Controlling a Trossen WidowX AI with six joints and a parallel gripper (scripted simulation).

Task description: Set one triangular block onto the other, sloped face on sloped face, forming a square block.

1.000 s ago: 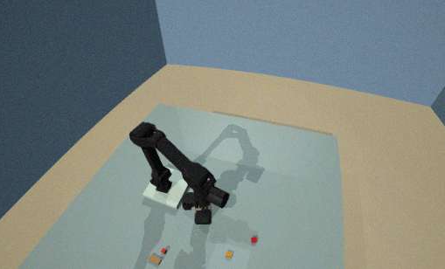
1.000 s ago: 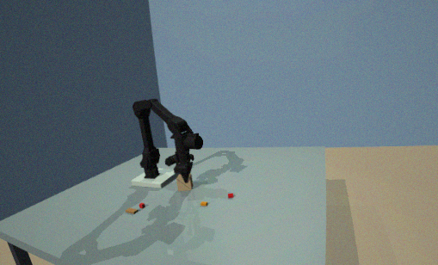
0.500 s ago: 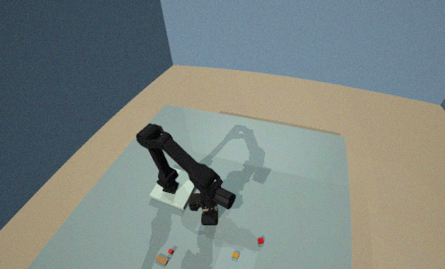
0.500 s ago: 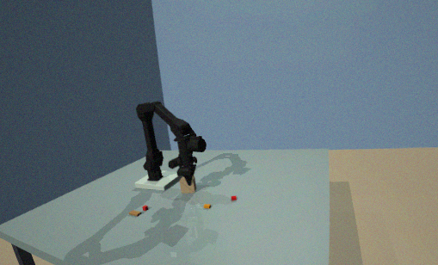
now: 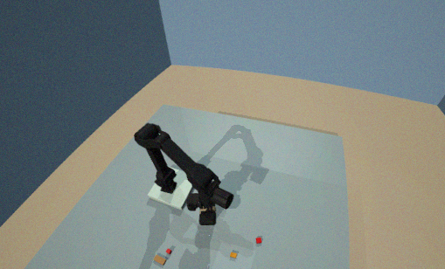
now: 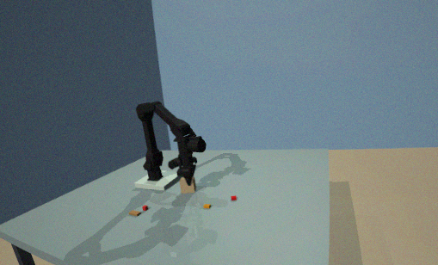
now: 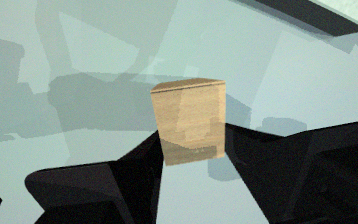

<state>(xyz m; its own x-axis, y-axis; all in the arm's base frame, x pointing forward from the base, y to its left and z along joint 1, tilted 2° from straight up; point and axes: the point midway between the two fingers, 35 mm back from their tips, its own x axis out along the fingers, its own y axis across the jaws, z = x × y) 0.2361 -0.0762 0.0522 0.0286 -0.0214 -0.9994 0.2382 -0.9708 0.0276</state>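
The triangular block is 1 cm above my gripper tip. The rest, counted from my gripper tip: orange cube 13 cm ahead, 15 cm to the right, 3 cm below; then flat tan piece 15 cm behind, 25 cm to the right, 3 cm below.
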